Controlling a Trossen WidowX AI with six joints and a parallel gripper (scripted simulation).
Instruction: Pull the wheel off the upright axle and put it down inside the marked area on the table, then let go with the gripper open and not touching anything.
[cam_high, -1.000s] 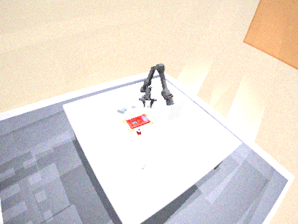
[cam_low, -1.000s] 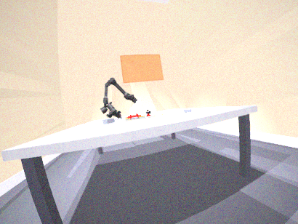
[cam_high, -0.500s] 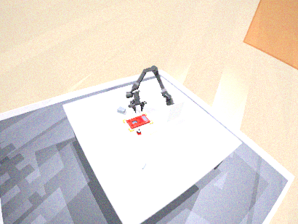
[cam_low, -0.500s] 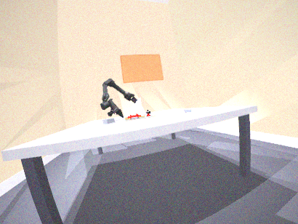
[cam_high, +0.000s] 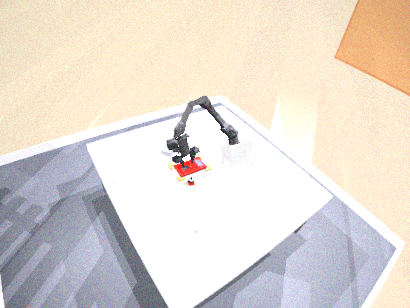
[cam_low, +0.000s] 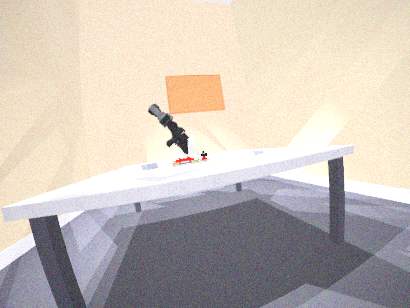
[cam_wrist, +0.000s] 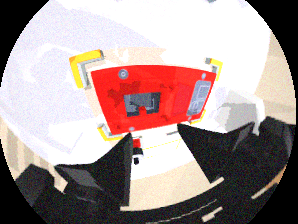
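Now: gripper tip 2 cm short of the wheel, 10 cm to the right of it and 2 cm above it.
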